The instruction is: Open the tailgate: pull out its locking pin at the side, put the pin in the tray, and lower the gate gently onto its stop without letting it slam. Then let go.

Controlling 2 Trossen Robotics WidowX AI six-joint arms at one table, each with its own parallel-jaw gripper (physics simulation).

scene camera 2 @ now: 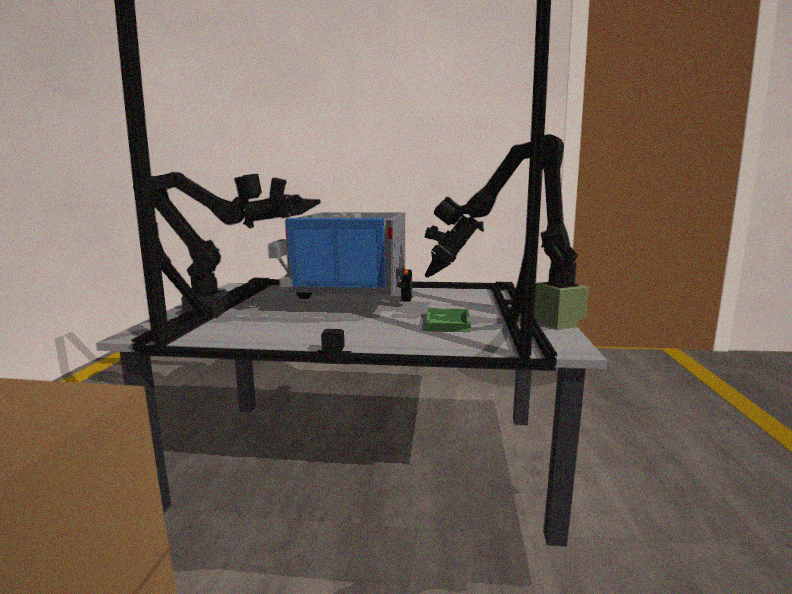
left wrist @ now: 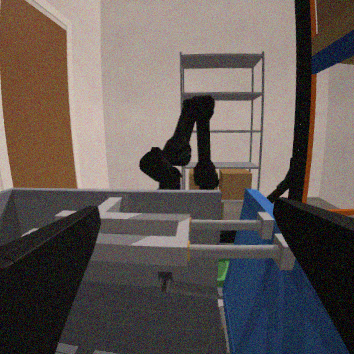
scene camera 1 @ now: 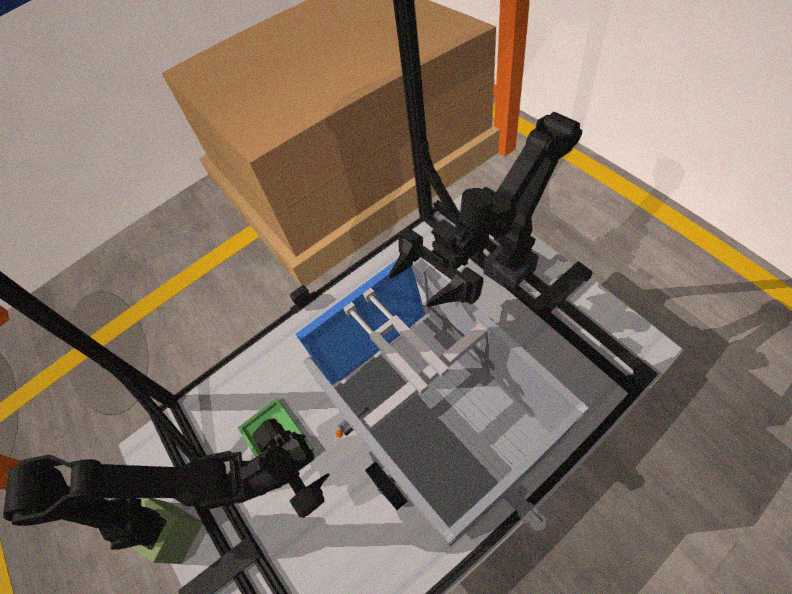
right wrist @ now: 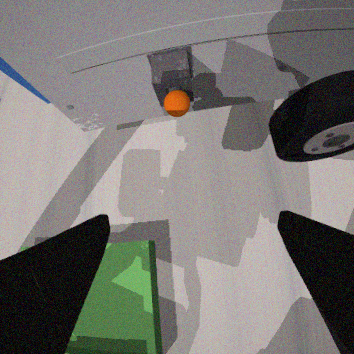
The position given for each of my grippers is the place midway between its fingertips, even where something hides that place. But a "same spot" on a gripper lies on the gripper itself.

My left gripper shows in scene camera 2 [318,201], in the left wrist view and in scene camera 1; in the right wrist view it is out of frame. One and the same spot on my left gripper: [left wrist: 50,261] is [scene camera 1: 442,289].
